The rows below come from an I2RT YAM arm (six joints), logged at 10 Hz.
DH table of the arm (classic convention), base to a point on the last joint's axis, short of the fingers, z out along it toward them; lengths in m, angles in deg. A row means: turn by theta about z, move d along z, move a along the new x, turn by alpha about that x. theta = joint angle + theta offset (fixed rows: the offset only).
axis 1: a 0.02; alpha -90; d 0.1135; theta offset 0
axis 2: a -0.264; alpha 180; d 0; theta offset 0
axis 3: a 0.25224; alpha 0; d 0; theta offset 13.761
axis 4: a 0.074; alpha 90; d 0; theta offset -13.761
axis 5: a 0; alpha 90; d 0; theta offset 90
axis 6: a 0; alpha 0; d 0.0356; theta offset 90
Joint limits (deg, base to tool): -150..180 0..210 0..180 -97..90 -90..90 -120..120
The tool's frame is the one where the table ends.
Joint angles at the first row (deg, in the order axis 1, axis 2, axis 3, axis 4, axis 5, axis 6):
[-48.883, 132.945, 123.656, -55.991, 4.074, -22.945]
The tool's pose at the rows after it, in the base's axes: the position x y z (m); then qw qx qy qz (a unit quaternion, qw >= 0):
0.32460 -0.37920 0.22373 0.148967 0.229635 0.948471 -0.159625
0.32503 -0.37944 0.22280 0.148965 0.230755 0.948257 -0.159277
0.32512 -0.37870 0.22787 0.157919 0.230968 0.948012 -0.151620
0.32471 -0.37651 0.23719 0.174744 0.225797 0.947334 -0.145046
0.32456 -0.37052 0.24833 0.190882 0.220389 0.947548 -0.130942
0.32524 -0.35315 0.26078 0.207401 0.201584 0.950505 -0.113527
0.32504 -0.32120 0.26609 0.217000 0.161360 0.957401 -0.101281
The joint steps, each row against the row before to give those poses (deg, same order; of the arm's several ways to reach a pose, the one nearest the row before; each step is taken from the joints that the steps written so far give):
[-0.206, 0.540, 0.179, 0.420, 0.799, 0.005]
[0.020, 0.146, 0.044, 0.069, 0.005, 0.154]
[-0.028, -0.217, 0.737, -0.649, -1.287, 0.275]
[-0.001, -1.010, 0.189, -0.053, -1.822, -0.186]
[0.273, -1.402, 0.056, -0.893, -2.346, 0.197]
[1.234, -3.631, -3.293, 0.082, -2.597, -0.376]
[2.555, -6.475, -9.130, 2.791, -1.664, -1.850]

